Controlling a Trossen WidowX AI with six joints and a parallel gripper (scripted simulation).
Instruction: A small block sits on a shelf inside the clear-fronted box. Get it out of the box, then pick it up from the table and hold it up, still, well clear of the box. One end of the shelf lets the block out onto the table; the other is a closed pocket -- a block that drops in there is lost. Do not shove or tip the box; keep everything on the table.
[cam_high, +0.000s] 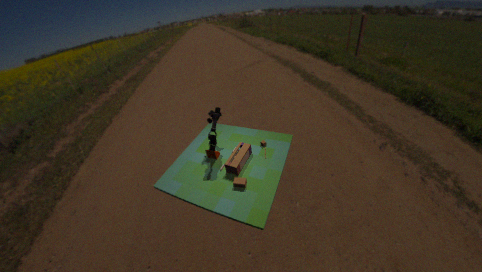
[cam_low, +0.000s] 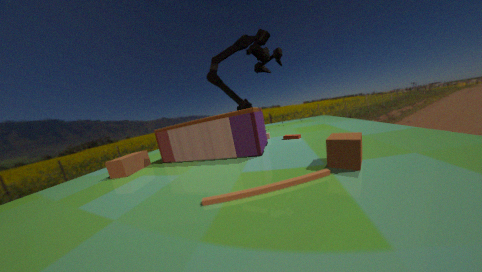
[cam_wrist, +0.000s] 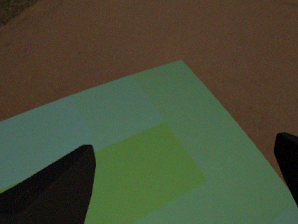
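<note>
Now: the long box 36 cm ahead of my gripper tip, 34 cm to the right of it and 30 cm below it. The rest, counted from my gripper tip: thin orange stick (67 cm ahead, 36 cm below, 17 cm to the right); then red flat piece (36 cm ahead, 35 cm below, 5 cm to the right); then brown cube (62 cm ahead, 33 cm below, 2 cm to the right).
</note>
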